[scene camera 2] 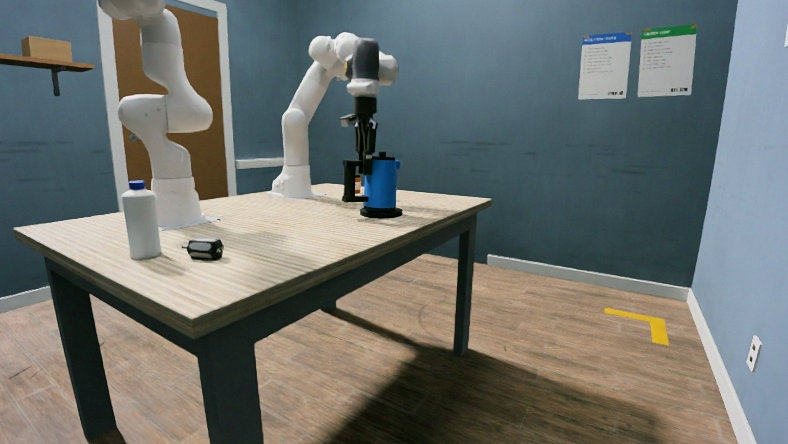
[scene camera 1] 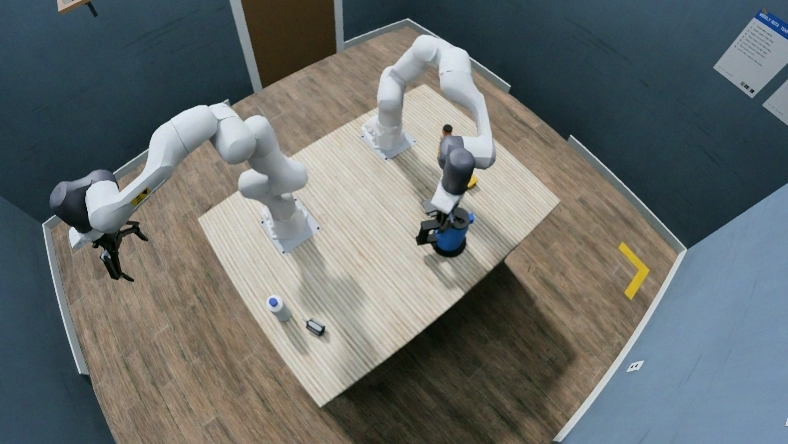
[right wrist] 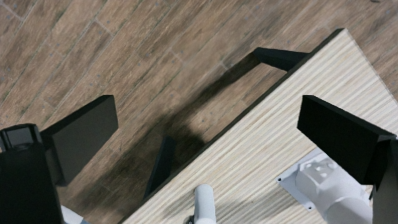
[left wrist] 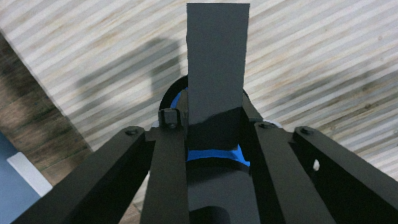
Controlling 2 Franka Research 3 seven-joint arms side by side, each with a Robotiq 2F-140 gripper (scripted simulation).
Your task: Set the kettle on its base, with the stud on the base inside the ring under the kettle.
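Note:
A blue kettle can be seen in scene camera 2 [scene camera 2: 380, 189], in scene camera 1 [scene camera 1: 450, 240] and in the left wrist view [left wrist: 217, 176], while in the right wrist view the kettle is out of frame. A white bottle [scene camera 2: 139, 205] is visible as well, though in the left wrist view the bottle is out of frame. There is also a small dark object [scene camera 2: 199, 248]. The left gripper [scene camera 2: 364, 174] appears in the left wrist view too [left wrist: 211, 104], and the right gripper [scene camera 1: 138, 259] can also be seen in the right wrist view [right wrist: 208, 111].

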